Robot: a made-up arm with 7 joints.
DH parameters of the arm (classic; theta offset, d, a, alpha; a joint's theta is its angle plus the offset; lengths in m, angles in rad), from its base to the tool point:
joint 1: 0 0.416 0 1.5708
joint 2: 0 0.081 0 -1.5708
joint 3: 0 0.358 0.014 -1.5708
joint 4: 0 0.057 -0.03 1.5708
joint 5: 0 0.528 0 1.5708
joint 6: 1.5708 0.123 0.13 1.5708
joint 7: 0 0.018 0 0
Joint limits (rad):
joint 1: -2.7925..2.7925
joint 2: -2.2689..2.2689
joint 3: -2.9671..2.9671
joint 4: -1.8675..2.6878
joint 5: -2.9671..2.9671
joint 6: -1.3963..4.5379
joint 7: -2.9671..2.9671
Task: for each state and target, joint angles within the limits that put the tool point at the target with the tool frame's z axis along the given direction. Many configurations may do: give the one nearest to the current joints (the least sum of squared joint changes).
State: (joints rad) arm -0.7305 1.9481 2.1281 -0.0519 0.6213 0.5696 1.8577
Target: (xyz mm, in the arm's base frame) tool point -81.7 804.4 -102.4 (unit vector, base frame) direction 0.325 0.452 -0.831
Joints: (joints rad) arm -1.4349 2.2129 1.9758 0.1865 0.5876 1.1263 1.8577
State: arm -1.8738 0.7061 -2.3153 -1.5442 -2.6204 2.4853 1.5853
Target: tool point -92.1 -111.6 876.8 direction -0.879 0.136 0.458
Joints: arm -1.7525 0.7668 -2.8211 -1.5084 -1.8858 3.0836 1.5853
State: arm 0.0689 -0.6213 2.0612 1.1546 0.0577 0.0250 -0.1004
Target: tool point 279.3 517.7 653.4 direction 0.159 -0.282 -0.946
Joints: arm -0.4266 -0.2274 1.6835 1.8548 -0.4596 0.0090 -0.1004
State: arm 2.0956 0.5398 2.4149 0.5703 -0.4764 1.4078 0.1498
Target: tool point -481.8 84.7 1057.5 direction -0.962 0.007 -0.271
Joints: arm 1.3984 -0.1664 1.8151 1.3800 -0.2547 1.0659 0.1498
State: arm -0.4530 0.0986 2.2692 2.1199 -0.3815 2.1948 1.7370
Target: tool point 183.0 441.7 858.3 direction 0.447 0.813 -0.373
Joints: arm -1.1206 -0.3441 2.2526 1.9892 -0.8777 1.3327 1.7370
